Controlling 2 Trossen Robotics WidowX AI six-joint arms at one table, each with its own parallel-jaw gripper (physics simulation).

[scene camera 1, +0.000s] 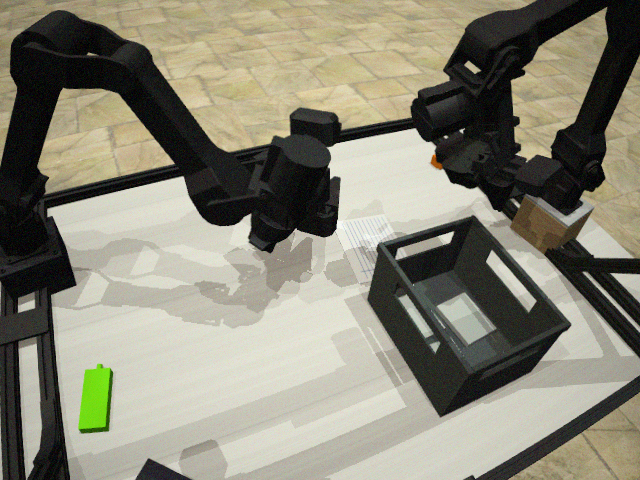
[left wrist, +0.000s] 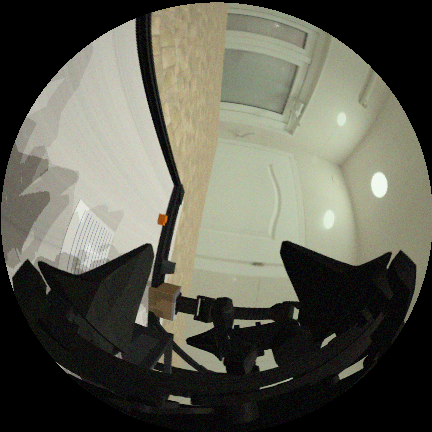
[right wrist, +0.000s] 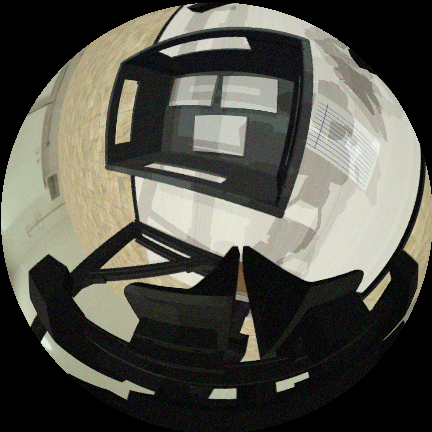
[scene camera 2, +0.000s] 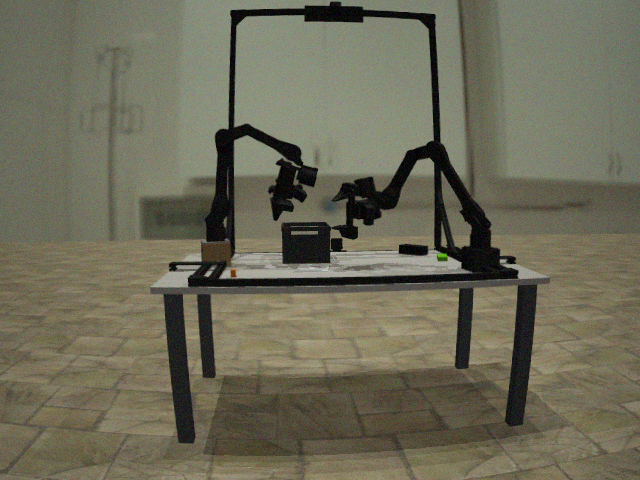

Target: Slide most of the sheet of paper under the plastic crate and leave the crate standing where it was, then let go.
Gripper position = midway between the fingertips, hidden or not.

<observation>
My left gripper [scene camera 1: 338, 151] is open, with nothing in its grasp. Also in view: a lined sheet of paper [scene camera 1: 359, 237]. My right gripper [scene camera 1: 498, 209] is shut and holds nothing. Also in view: a black plastic crate [scene camera 1: 451, 379].
The lined sheet of paper shows as well in the left wrist view [left wrist: 87, 239] and in the right wrist view [right wrist: 334, 134]. The black plastic crate shows as well in the left wrist view [left wrist: 143, 338], in the right wrist view [right wrist: 262, 179] and in scene camera 2 [scene camera 2: 311, 248]. My left gripper is seen too in the left wrist view [left wrist: 217, 249] and in scene camera 2 [scene camera 2: 332, 214].
</observation>
